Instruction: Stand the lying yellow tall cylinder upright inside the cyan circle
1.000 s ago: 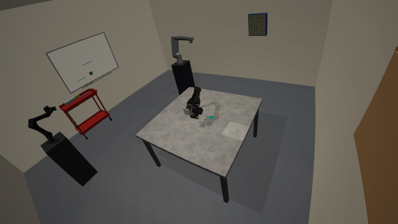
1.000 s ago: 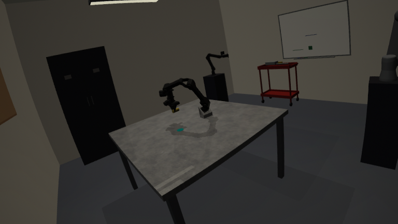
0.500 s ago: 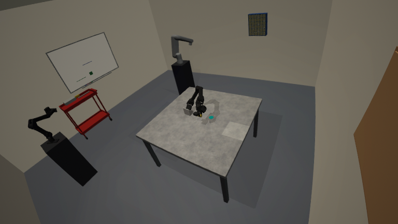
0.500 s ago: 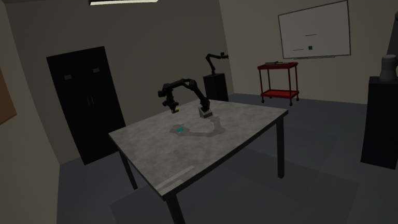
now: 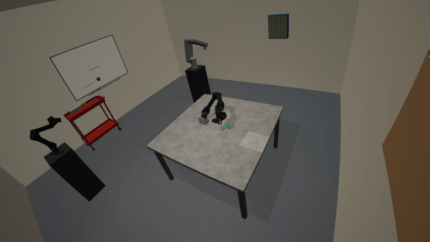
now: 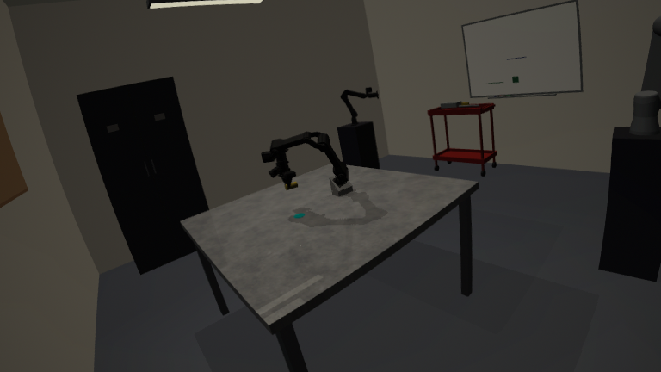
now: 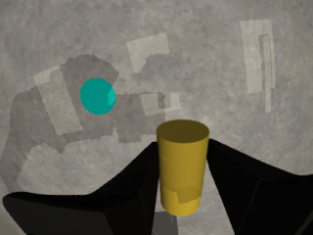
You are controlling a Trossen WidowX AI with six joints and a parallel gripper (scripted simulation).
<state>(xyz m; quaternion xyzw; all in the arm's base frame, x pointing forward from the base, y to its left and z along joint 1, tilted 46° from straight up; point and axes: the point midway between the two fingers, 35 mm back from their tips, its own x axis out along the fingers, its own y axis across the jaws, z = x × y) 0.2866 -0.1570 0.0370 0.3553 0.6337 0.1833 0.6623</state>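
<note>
Now: gripper tip 14 cm above the cyan circle, 11 cm to the right of it and 3 cm short of it. The rest, counted from my gripper tip: yellow tall cylinder (2 cm behind).
</note>
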